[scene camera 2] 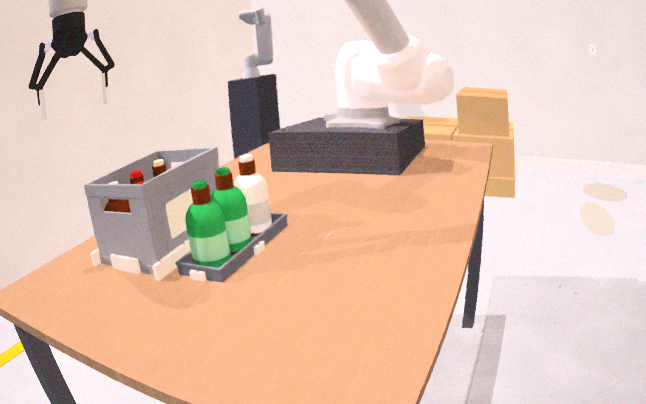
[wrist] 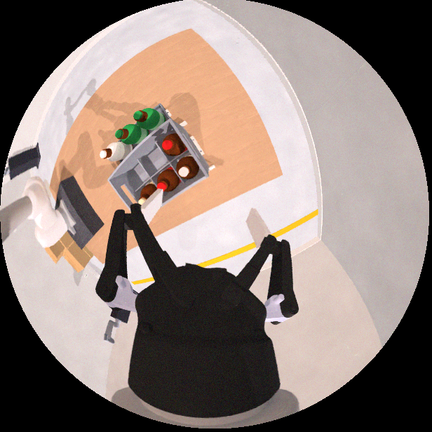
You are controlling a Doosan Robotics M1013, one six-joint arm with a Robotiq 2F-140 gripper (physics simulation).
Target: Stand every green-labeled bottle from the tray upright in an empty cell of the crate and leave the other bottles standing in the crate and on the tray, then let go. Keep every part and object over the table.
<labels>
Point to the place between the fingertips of the gripper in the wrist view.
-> At 206, 205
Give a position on a white bottle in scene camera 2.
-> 253, 185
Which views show the gripper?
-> Scene camera 2 and the wrist view: all of them.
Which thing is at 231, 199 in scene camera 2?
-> A green-labeled bottle.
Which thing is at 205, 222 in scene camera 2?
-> A green-labeled bottle.
</labels>
